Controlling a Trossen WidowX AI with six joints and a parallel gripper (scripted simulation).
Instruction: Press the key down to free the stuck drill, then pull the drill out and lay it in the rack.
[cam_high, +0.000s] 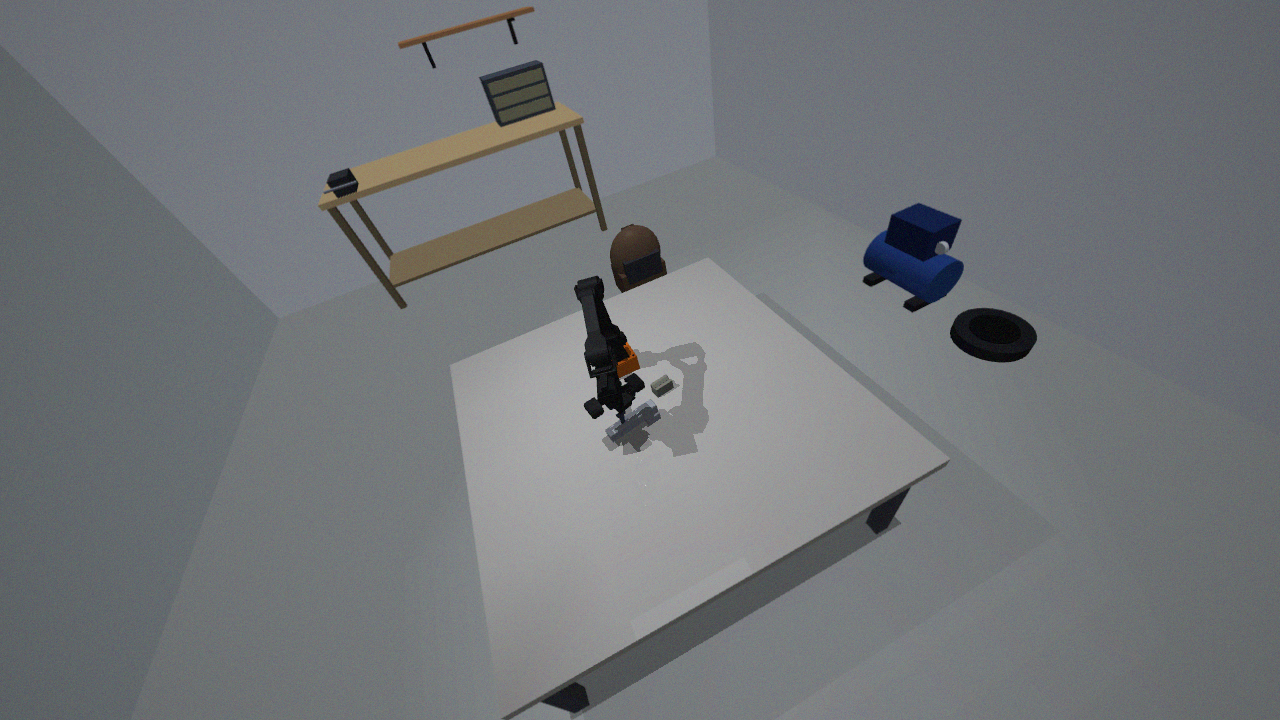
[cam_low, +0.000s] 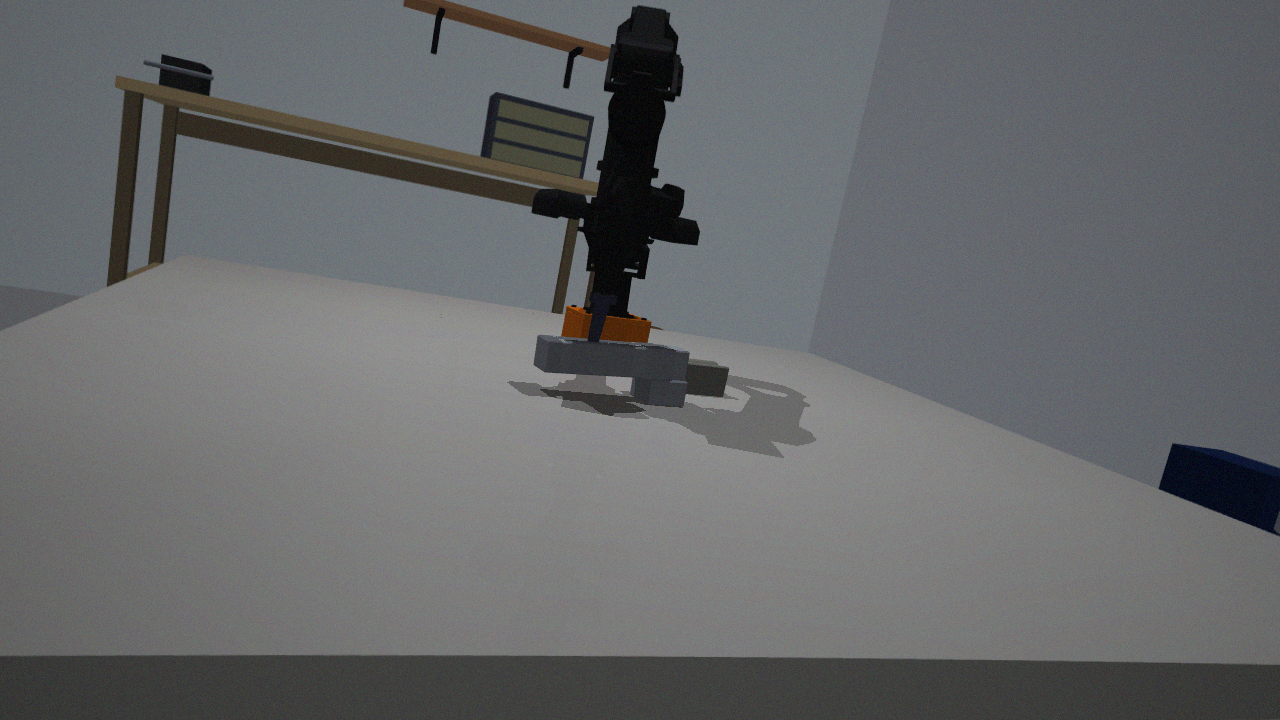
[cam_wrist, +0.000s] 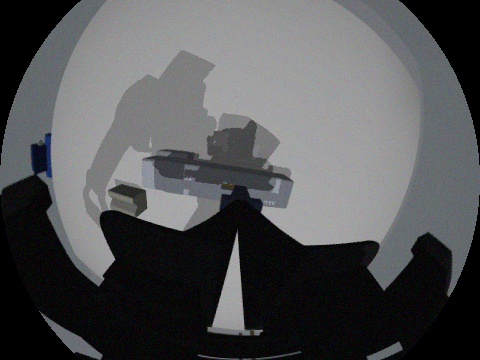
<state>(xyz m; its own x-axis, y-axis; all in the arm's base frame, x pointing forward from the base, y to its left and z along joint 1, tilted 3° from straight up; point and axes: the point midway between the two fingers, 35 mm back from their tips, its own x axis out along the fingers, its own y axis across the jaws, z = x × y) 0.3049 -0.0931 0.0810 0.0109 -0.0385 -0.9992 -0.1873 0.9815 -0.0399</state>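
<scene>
The dark key lies 30 mm below my gripper tip. Also, from my gripper tip: drill 70 mm below, 50 mm to the left, 20 mm behind; grey-olive block 180 mm to the left, 120 mm behind, 100 mm below; grey drill fixture 80 mm below, 30 mm to the left, 10 mm behind.
</scene>
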